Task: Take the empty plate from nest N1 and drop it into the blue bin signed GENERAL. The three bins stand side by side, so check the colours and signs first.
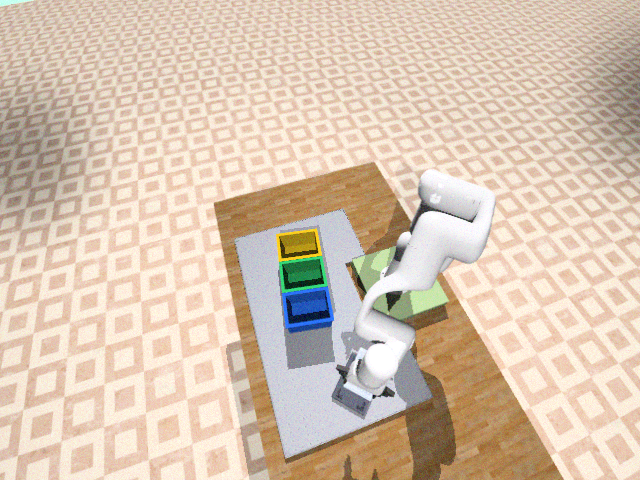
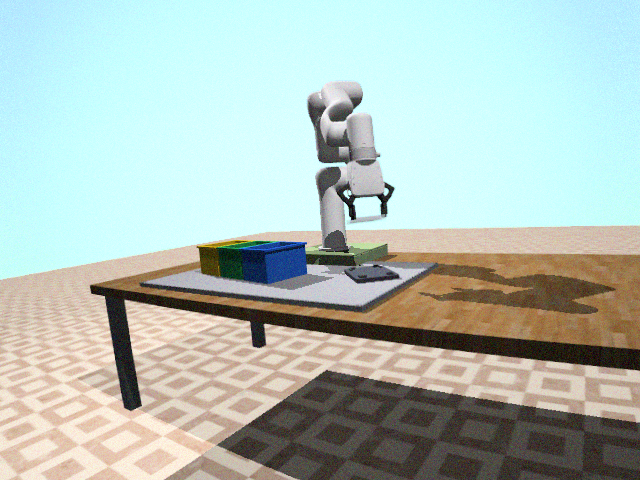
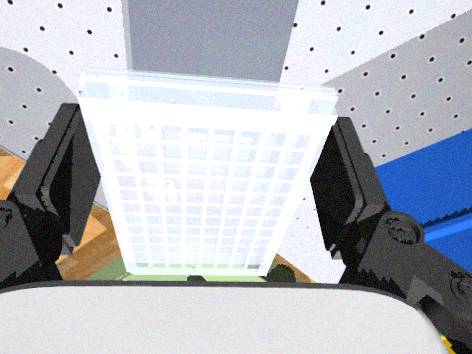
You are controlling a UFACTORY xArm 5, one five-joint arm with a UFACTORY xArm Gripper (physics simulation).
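Frame: origin at the arm's base, x right, y ahead, z up, level; centimetres.
Where they show: gripper, fingertip midpoint: (image 1: 360,386) (image 2: 369,218) (image 3: 209,140); arm's base, origin of the base link: (image 2: 334,248).
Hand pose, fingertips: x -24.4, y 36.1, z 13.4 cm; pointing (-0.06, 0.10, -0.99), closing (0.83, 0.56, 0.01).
Observation:
Things, the pixels of their centre, and the offset from my fingertips. Level surfaces: height alone.
- Dark grey nest N1, body centre: (image 3: 210,45) (image 2: 370,272) (image 1: 357,382) dx +1.3, dy -2.2, dz -15.9 cm
- blue bin, body centre: (image 3: 463,270) (image 2: 249,259) (image 1: 303,279) dx +43.0, dy -4.5, dz -11.8 cm
- grey perforated board, its level: dz -16.7 cm
- wooden table, its level: dz -18.0 cm
My gripper (image 1: 364,381) (image 2: 368,214) (image 3: 209,140) is shut on the clear, whitish empty plate (image 2: 367,219) (image 3: 207,192), its black fingers on the plate's two long sides. The plate is in the air, well above the board. Dark grey nest N1 (image 1: 352,401) (image 2: 373,273) (image 3: 210,40) lies below it on the board, with no plate on it. The blue bin (image 1: 310,325) (image 2: 286,262) (image 3: 425,170) stands at the near end of the row of bins, apart from the gripper. No sign can be read on it.
The green bin (image 1: 305,268) (image 2: 231,262) stands beside the blue one, and the yellow bin (image 1: 298,241) (image 2: 209,260) beyond it. All stand on the grey perforated board (image 1: 310,413) (image 2: 330,295) on the wooden table (image 1: 294,193) (image 2: 568,330). The arm stands on a pale green block (image 1: 431,299) (image 2: 372,253).

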